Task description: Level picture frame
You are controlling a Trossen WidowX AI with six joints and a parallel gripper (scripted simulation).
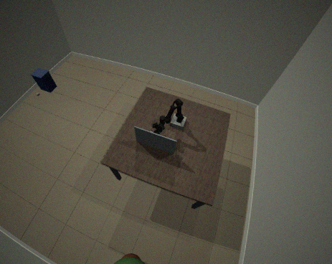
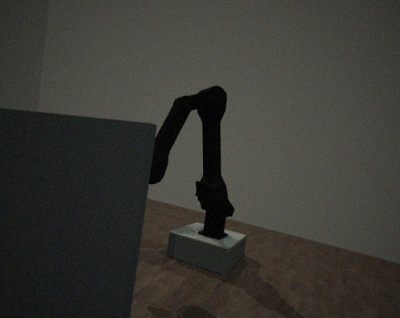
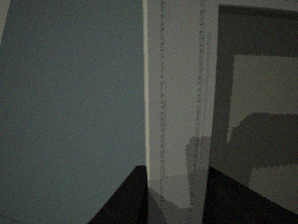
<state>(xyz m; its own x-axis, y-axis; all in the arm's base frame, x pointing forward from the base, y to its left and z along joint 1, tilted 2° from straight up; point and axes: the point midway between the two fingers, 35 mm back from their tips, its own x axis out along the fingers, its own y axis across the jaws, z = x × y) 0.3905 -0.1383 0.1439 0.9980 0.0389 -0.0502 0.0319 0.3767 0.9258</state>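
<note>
The grey picture frame lies 20 mm to the right of my gripper tip and 50 mm below it. The rest, counted from my gripper tip: blue-grey wall panel 20 mm ahead, 60 mm below.
</note>
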